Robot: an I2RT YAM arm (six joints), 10 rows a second.
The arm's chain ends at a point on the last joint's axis. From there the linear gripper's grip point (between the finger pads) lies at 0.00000 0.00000 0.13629 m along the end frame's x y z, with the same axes.
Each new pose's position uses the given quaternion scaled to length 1; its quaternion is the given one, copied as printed.
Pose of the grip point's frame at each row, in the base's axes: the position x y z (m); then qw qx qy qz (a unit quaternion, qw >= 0):
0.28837 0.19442 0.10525 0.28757 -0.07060 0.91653 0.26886
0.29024 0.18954 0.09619 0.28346 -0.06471 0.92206 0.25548
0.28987 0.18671 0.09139 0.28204 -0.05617 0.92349 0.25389
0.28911 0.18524 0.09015 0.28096 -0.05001 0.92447 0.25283
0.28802 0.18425 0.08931 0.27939 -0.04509 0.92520 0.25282
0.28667 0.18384 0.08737 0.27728 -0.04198 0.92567 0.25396
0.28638 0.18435 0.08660 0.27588 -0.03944 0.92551 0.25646
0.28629 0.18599 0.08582 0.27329 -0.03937 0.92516 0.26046
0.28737 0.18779 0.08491 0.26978 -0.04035 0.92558 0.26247
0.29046 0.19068 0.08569 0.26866 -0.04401 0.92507 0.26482
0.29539 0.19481 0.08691 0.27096 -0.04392 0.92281 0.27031
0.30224 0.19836 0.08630 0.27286 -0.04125 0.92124 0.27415
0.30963 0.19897 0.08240 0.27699 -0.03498 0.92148 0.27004
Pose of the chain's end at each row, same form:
0.22170 0.12172 0.19929 0.28757 -0.07060 0.91653 0.26886
0.22350 0.12033 0.19279 0.28346 -0.06471 0.92206 0.25548
0.22276 0.11848 0.18843 0.28204 -0.05617 0.92349 0.25389
0.22176 0.11770 0.18750 0.28096 -0.05001 0.92447 0.25283
0.22067 0.11706 0.18690 0.27939 -0.04509 0.92520 0.25282
0.21961 0.11659 0.18512 0.27728 -0.04198 0.92567 0.25396
0.21954 0.11669 0.18422 0.27588 -0.03944 0.92551 0.25646
0.22017 0.11737 0.18326 0.27329 -0.03937 0.92516 0.26046
0.22219 0.11860 0.18258 0.26978 -0.04035 0.92558 0.26247
0.22589 0.12068 0.18319 0.26866 -0.04401 0.92507 0.26482
0.23047 0.12357 0.18327 0.27096 -0.04392 0.92281 0.27031
0.23680 0.12645 0.18181 0.27286 -0.04125 0.92124 0.27415
0.24263 0.12850 0.17790 0.27699 -0.03498 0.92148 0.27004

